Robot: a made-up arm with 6 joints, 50 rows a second.
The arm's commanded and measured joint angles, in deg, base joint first. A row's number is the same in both.
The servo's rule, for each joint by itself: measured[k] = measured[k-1] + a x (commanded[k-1-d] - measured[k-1]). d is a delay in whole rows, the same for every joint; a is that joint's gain. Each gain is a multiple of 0.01, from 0.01 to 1. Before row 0 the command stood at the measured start. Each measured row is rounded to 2 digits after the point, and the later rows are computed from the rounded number. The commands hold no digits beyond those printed.
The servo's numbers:
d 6
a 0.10 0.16 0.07 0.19 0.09 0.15
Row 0, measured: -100.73, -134.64, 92.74, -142.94, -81.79, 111.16
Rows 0 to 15, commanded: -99.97, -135.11, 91.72, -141.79, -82.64, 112.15; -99.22, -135.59, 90.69, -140.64, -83.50, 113.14; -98.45, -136.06, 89.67, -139.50, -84.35, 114.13; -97.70, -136.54, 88.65, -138.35, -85.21, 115.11; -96.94, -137.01, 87.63, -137.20, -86.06, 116.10; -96.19, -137.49, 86.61, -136.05, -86.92, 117.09; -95.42, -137.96, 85.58, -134.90, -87.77, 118.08; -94.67, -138.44, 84.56, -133.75, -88.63, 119.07; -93.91, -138.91, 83.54, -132.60, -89.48, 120.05; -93.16, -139.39, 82.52, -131.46, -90.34, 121.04; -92.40, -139.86, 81.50, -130.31, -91.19, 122.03; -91.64, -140.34, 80.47, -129.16, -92.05, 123.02; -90.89, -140.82, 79.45, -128.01, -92.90, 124.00; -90.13, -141.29, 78.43, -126.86, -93.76, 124.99; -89.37, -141.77, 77.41, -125.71, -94.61, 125.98; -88.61, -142.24, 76.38, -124.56, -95.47, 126.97
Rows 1 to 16, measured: -100.73, -134.64, 92.74, -142.94, -81.79, 111.16; -100.73, -134.64, 92.74, -142.94, -81.79, 111.16; -100.73, -134.64, 92.74, -142.94, -81.79, 111.16; -100.73, -134.64, 92.74, -142.94, -81.79, 111.16; -100.73, -134.64, 92.74, -142.94, -81.79, 111.16; -100.73, -134.64, 92.74, -142.94, -81.79, 111.16; -100.65, -134.72, 92.67, -142.72, -81.87, 111.31; -100.51, -134.86, 92.53, -142.32, -82.02, 111.58; -100.30, -135.05, 92.33, -141.78, -82.23, 111.96; -100.04, -135.29, 92.07, -141.13, -82.50, 112.43; -99.73, -135.57, 91.76, -140.38, -82.82, 112.98; -99.38, -135.88, 91.40, -139.56, -83.19, 113.60; -98.98, -136.21, 90.99, -138.67, -83.60, 114.27; -98.55, -136.57, 90.54, -137.74, -84.05, 114.99; -98.09, -136.94, 90.05, -136.76, -84.54, 115.75; -97.60, -137.33, 89.52, -135.75, -85.06, 116.54
